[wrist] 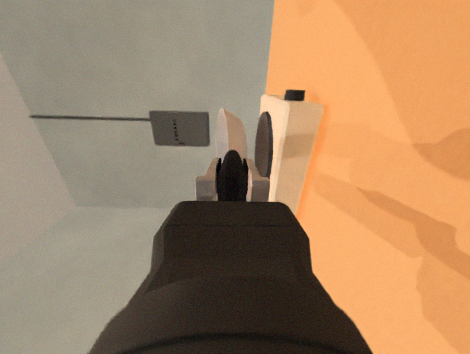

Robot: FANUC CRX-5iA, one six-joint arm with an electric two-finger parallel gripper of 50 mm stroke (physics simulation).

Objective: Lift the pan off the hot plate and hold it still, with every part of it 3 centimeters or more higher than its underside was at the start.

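The pan, pale outside, shows edge-on ahead of my gripper in the wrist view. Its black handle points back towards me. My gripper is shut on the handle, with one finger on each side of it. The hot plate is a cream box with a dark round heating disc and a black knob. A narrow gap shows between the pan's underside and the disc, so the pan is held off the hot plate. The exact height of the gap cannot be told. The handle's rear end is hidden by the gripper body.
The hot plate stands on an orange table top, which fills the right side and carries several shadows. A grey rectangular panel with small dark marks, on a thin rod, shows left of the pan. Grey surfaces lie behind it.
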